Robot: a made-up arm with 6 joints. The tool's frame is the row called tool. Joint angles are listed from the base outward. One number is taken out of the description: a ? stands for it. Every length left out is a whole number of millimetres.
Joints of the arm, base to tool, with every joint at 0 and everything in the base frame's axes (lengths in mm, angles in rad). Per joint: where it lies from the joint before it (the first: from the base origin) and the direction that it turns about. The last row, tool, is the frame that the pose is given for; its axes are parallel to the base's.
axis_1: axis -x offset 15 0 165
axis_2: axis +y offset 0 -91 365
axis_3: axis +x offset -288 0 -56
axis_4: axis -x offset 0 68 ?
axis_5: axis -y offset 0 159 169
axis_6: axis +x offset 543 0 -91
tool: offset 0 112 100
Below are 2 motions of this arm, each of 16 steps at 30 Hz.
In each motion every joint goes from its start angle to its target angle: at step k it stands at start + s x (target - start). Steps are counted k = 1, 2, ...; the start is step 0. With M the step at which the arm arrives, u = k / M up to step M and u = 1 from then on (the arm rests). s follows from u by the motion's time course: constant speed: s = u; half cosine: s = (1 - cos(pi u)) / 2; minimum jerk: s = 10 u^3 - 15 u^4 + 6 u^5.
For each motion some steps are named. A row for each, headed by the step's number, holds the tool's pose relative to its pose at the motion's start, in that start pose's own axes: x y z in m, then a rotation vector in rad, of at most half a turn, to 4 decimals.
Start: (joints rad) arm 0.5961 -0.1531 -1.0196 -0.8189 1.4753 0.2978
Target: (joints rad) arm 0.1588 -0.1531 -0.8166 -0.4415 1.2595 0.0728
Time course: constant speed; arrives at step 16
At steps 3, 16:
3: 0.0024 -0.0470 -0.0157 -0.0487 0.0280 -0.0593
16: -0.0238 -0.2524 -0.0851 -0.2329 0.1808 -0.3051

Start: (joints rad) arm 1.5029 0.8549 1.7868 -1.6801 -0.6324 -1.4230
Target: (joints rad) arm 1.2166 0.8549 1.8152 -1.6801 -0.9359 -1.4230
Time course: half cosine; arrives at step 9
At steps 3, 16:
3: -0.0021 0.0241 0.0406 0.0741 0.0150 0.0568
16: -0.0167 0.0711 0.1893 0.2976 0.0254 0.2280

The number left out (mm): -38
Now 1 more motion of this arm.
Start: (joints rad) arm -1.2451 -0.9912 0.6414 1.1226 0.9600 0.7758
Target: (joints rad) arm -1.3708 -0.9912 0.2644 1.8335 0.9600 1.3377
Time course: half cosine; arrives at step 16
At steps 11, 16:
11: -0.2190 0.0879 -0.4011 -0.0738 0.5493 0.2792
16: -0.3130 0.0617 -0.5010 -0.0989 0.7311 0.3069

